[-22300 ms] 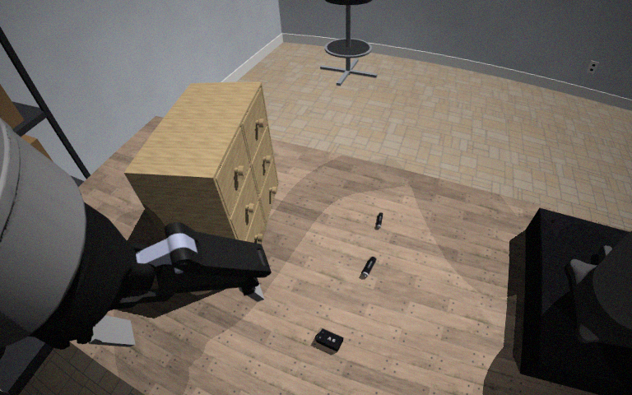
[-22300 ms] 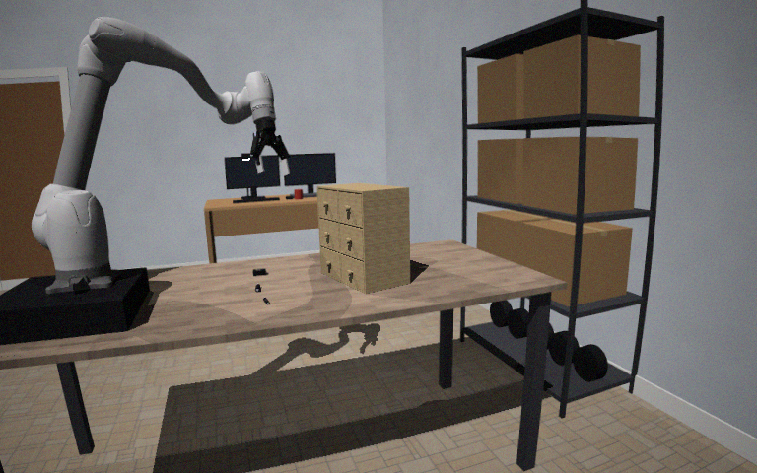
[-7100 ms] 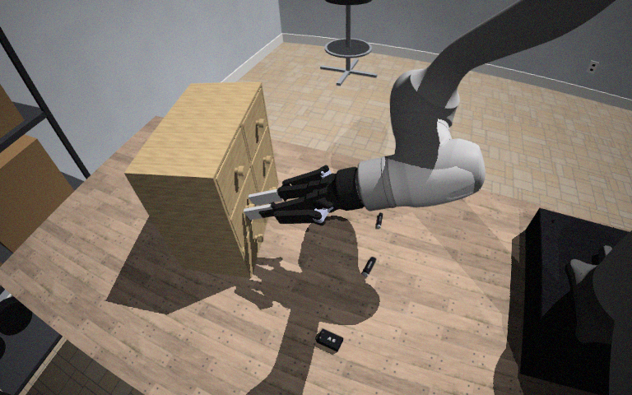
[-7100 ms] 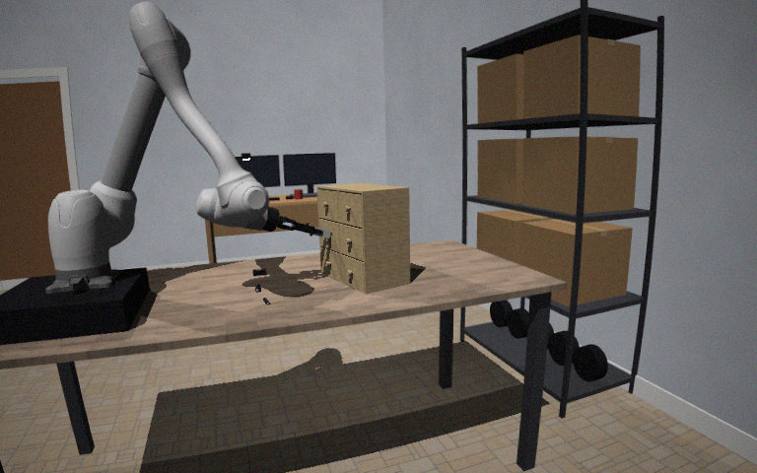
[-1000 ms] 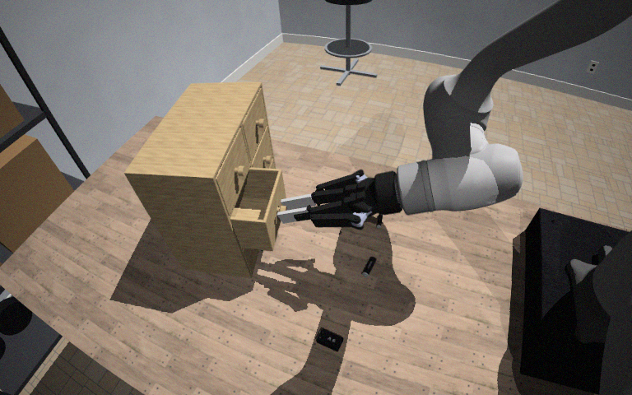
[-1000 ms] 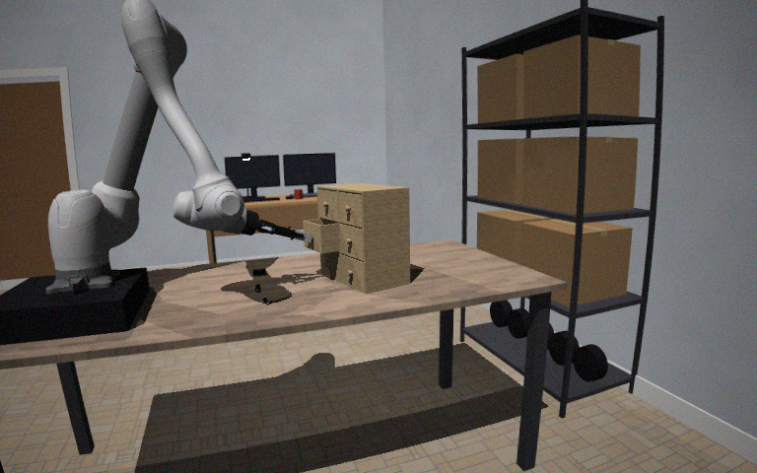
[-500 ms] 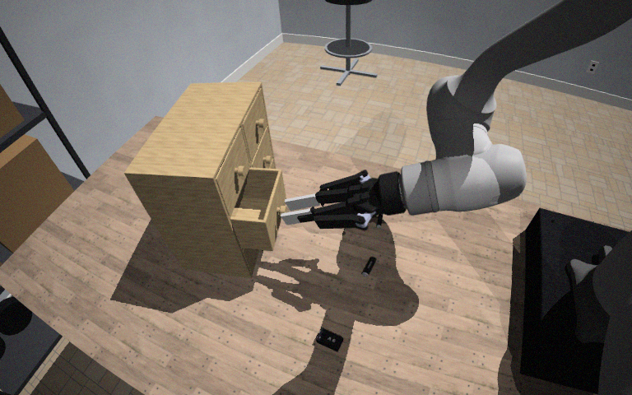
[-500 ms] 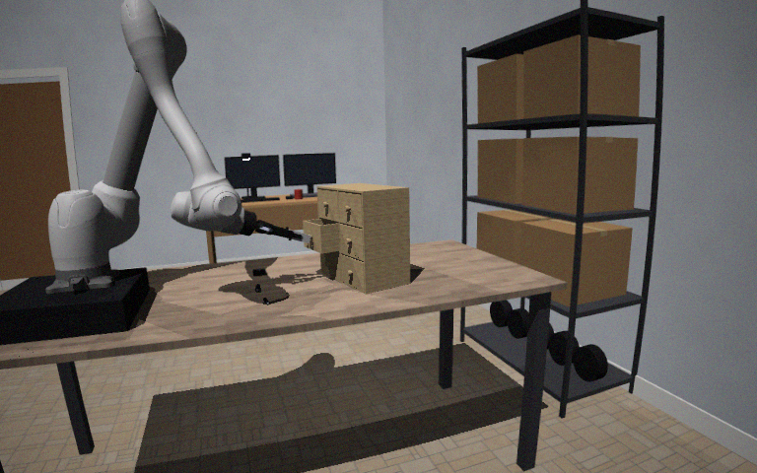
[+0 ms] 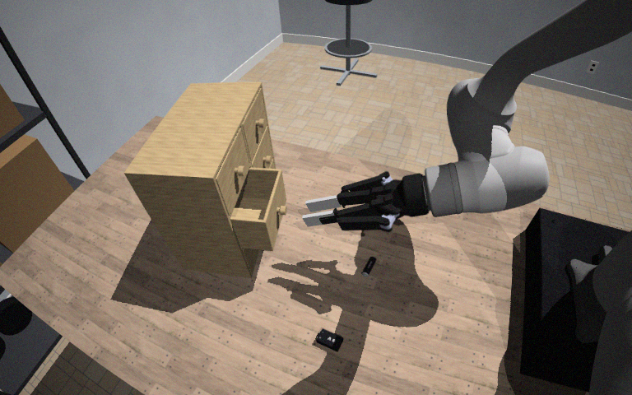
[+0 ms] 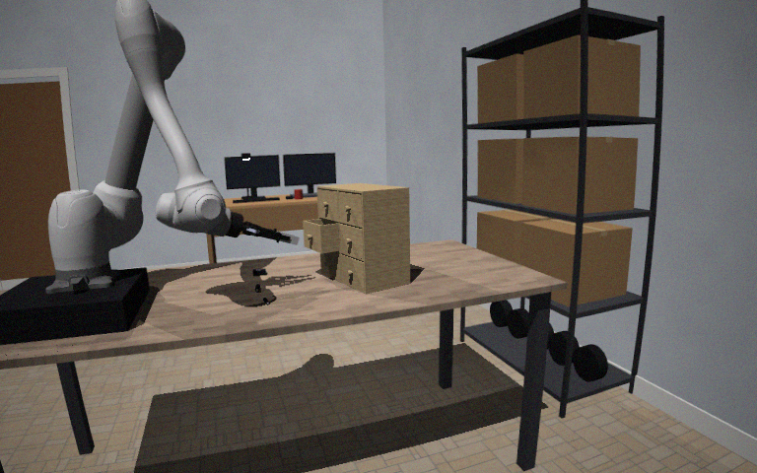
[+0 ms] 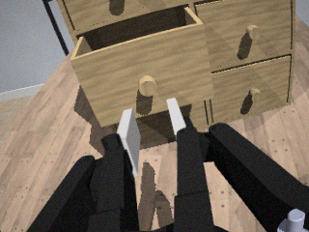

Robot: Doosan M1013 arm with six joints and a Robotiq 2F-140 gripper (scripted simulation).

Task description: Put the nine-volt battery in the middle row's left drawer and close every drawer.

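My hand is 60 mm past the black nine-volt battery, 190 mm to the right of it and 150 mm above it. From my hand the other things lie so: black cylindrical battery (110 mm behind, 160 mm below).
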